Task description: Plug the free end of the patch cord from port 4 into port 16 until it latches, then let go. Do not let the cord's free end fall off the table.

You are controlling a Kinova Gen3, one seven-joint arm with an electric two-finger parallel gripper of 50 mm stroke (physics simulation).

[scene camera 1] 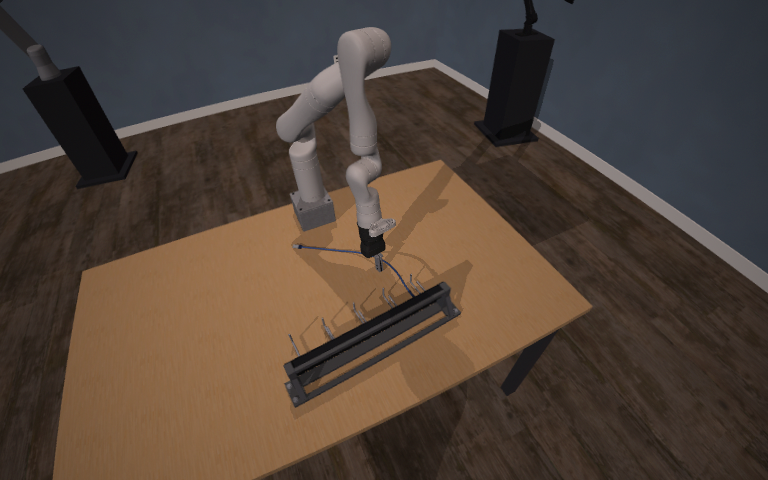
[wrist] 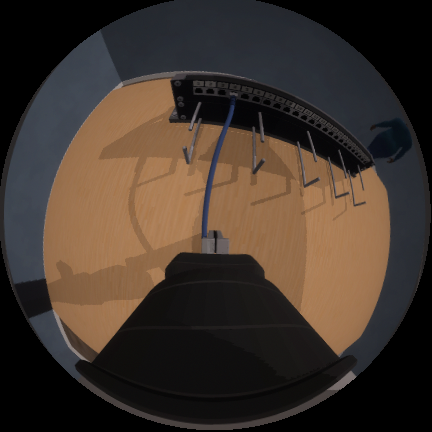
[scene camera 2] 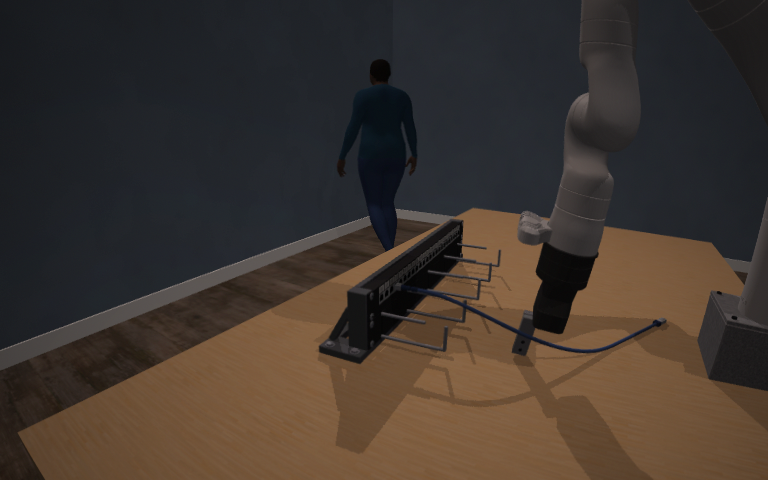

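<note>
The blue patch cord runs from port 4 of the black patch panel in a curve past my gripper. Its free end, a small plug, lies on the table near the robot base. My gripper is shut with nothing between its fingertips. In the wrist view the cord passes just left of the fingers; whether it touches them I cannot tell. Port 16 is too small to make out. The free end does not show in the wrist view.
Several grey wire hooks stick out from the panel's port side. The robot base stands at the table's far edge. A person is beyond the table. Two dark pedestals stand on the floor.
</note>
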